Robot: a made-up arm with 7 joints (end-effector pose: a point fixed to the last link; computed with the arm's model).
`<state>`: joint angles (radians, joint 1 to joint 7).
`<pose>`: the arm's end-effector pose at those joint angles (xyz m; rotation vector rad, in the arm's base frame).
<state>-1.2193 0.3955 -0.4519 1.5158 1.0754 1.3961 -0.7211</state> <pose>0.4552 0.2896 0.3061 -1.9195 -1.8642 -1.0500</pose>
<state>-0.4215 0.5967 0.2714 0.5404 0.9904 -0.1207 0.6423</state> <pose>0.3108 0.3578 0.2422 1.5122 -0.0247 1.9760</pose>
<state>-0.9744 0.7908 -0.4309 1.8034 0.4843 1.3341 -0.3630</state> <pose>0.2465 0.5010 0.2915 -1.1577 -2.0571 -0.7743</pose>
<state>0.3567 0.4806 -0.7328 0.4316 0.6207 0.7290 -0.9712</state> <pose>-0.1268 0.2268 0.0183 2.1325 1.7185 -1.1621</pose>
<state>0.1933 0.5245 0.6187 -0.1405 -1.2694 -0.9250 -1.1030</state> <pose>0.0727 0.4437 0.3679 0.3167 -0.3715 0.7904</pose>
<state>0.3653 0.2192 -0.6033 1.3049 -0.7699 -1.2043 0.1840</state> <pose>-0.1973 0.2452 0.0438 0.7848 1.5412 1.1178</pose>
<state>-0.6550 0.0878 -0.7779 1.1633 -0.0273 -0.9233 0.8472</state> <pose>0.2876 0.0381 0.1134 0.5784 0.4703 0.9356</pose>
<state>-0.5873 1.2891 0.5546 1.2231 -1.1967 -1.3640 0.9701</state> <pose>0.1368 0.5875 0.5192 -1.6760 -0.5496 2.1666</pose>
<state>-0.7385 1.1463 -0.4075 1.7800 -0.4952 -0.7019 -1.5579</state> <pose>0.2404 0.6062 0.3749 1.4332 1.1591 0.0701</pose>
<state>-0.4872 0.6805 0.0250 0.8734 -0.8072 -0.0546 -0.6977</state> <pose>0.3317 0.4286 0.2100 0.4457 1.0695 0.4422</pose>
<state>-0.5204 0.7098 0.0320 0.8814 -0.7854 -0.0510 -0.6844</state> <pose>0.3422 0.4371 0.2303 0.4736 1.0458 0.4797</pose>
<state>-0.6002 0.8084 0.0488 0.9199 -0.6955 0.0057 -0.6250</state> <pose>0.3578 0.4679 0.2846 0.5734 1.0581 0.6152</pose>
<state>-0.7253 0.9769 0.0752 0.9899 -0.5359 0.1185 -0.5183</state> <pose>0.3622 0.5177 0.3784 0.7031 1.1094 0.8903</pose>
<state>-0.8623 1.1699 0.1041 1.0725 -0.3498 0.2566 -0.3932</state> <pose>0.3357 0.5665 0.4867 0.7686 1.1886 1.2583</pose>
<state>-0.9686 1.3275 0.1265 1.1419 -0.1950 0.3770 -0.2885</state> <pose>0.2894 0.5975 0.5689 0.7472 1.2778 1.5841</pose>
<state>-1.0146 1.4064 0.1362 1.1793 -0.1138 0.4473 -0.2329</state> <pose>0.2577 0.6101 0.6041 0.7133 1.3488 1.7533</pose>
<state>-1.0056 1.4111 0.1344 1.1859 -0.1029 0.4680 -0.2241</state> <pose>0.2535 0.6122 0.6015 0.7193 1.3876 1.7710</pose>
